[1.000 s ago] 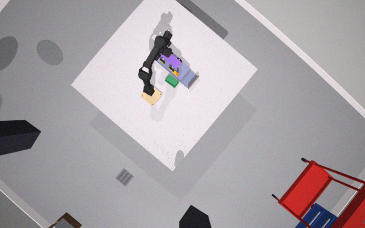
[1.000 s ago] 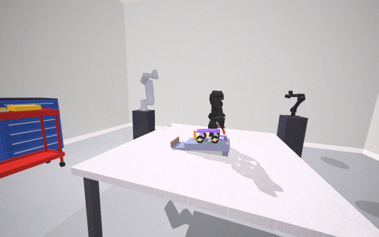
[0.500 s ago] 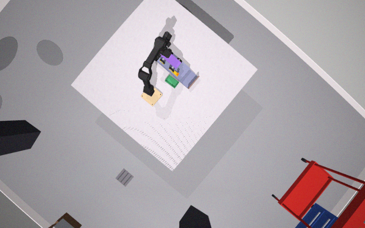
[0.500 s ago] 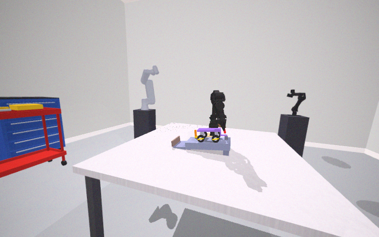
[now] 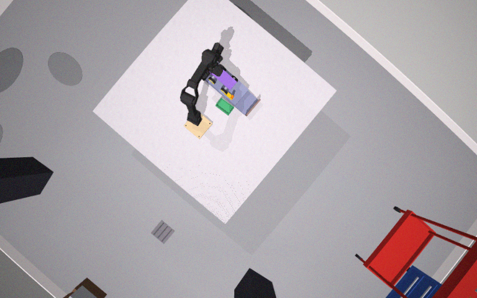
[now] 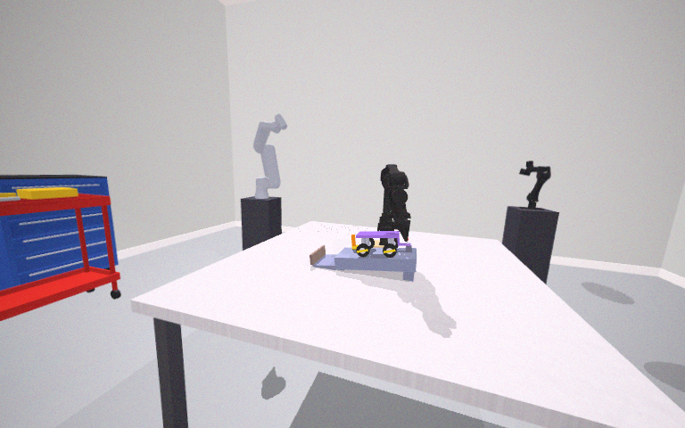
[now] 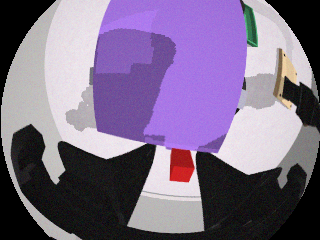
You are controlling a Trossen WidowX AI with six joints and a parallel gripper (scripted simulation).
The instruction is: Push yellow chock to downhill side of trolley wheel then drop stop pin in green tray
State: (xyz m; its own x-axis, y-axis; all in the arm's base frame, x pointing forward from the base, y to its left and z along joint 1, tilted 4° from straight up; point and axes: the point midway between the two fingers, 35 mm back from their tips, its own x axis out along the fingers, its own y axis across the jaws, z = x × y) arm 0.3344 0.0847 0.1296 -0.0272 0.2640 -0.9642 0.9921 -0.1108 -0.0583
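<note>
My gripper tip is right at the stop pin. From my gripper tip the other things lie so: yellow chock 20 cm to the right, 6 cm behind, 5 cm below; purple trolley 11 cm to the right, 2 cm below, 1 cm ahead; blue-grey ramp 12 cm to the right, 9 cm below.
</note>
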